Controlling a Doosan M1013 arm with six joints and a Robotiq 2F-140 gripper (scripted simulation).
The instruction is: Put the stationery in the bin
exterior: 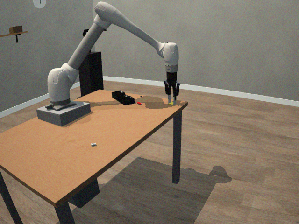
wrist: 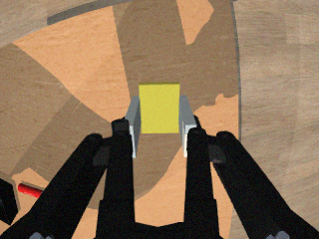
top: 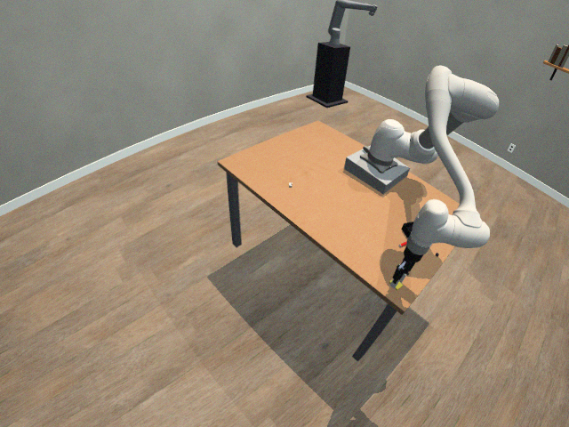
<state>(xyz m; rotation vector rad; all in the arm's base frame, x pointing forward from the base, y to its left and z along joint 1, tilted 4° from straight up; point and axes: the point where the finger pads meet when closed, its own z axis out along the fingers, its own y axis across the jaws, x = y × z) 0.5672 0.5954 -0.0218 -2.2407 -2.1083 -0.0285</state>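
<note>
Now: hand 30 mm above the yellow pad. Also, from my hand: black three-compartment bin: 390 mm behind, 100 mm to the right, 10 mm below; then small red cylinder: 210 mm behind, 120 mm to the right, 30 mm below; then small black round thing: 310 mm behind, 40 mm to the left, 30 mm below.
</note>
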